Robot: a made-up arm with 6 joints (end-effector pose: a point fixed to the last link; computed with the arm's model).
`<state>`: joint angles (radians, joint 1 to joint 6).
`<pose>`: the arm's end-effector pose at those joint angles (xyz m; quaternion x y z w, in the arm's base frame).
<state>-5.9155 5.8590 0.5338 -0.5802 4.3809 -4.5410</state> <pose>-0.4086 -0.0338 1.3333 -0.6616 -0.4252 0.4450 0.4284</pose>
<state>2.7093 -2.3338 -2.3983 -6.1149 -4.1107 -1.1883</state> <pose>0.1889 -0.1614 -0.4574 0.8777 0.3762 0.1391 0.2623</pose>
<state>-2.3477 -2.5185 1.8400 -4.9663 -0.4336 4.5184</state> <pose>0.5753 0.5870 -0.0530 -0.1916 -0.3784 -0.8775 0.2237</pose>
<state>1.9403 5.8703 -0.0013 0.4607 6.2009 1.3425</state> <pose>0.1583 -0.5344 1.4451 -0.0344 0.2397 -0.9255 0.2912</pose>
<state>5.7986 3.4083 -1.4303 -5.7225 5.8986 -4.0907</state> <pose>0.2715 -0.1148 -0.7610 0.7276 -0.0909 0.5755 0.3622</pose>
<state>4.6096 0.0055 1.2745 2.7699 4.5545 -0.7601</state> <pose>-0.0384 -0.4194 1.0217 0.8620 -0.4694 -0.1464 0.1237</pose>
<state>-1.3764 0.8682 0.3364 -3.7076 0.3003 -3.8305</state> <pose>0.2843 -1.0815 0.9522 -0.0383 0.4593 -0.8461 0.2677</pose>
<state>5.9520 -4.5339 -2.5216 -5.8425 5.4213 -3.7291</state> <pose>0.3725 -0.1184 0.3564 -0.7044 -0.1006 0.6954 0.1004</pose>
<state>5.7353 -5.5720 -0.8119 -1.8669 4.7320 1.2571</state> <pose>0.5384 -0.1288 1.2442 -0.6737 0.1473 -0.4239 0.5871</pose>
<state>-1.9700 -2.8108 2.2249 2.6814 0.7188 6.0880</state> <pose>0.3178 0.5298 -0.1819 -0.3615 0.4679 0.1619 0.7901</pose>
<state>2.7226 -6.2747 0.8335 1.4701 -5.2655 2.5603</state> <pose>-0.4079 0.0102 1.3337 0.1068 -0.5878 0.3735 0.7096</pose>
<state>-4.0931 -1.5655 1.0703 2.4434 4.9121 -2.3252</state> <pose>0.5720 -0.7518 0.6428 -0.0402 0.4824 0.8353 0.2606</pose>
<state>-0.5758 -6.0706 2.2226 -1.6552 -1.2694 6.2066</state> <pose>0.4795 -0.1087 0.6451 -0.5934 0.5356 0.0127 0.6007</pose>
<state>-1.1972 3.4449 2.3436 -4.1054 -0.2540 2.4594</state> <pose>-0.1547 0.4604 -0.0912 0.1368 -0.1460 -0.9648 0.1708</pose>
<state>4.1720 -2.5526 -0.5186 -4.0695 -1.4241 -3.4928</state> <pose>0.2447 0.5047 -0.9086 -0.2834 -0.6868 -0.4797 0.4667</pose>
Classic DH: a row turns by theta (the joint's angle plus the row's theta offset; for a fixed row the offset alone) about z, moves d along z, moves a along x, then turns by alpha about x. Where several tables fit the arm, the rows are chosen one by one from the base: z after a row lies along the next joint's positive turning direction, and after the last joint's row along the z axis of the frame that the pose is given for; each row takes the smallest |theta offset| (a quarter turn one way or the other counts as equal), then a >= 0, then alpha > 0; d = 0 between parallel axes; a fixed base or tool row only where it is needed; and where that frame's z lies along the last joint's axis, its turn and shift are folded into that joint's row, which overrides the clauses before.
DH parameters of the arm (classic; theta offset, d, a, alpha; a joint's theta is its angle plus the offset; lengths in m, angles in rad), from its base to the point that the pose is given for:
joint 1: 0 0.202 0 -1.5708
joint 2: -1.5708 0 0.816 0
joint 3: 1.5708 0.05 0 1.5708
joint 4: 0 0.42 0 -1.5708
joint 5: 0 0 0 1.5708
joint 6: 0 0.126 0 0

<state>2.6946 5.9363 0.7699 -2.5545 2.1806 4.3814</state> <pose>0.1952 -0.0856 1.3219 -0.6984 0.3650 -0.5337 0.3068</pose>
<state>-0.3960 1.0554 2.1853 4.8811 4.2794 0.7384</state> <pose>0.7019 -0.1171 0.2370 -0.0320 0.5457 0.6579 0.5181</pose>
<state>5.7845 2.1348 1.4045 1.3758 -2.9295 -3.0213</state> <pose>0.5203 -0.2561 -0.5099 0.2388 -0.0146 0.6049 0.7595</pose>
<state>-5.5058 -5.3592 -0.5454 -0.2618 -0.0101 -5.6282</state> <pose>0.5718 0.6334 1.2015 -0.0363 0.1798 0.5433 0.8193</pose>
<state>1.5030 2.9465 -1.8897 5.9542 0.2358 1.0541</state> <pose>0.0033 0.6456 -0.3560 -0.1959 0.5647 0.7109 0.3707</pose>
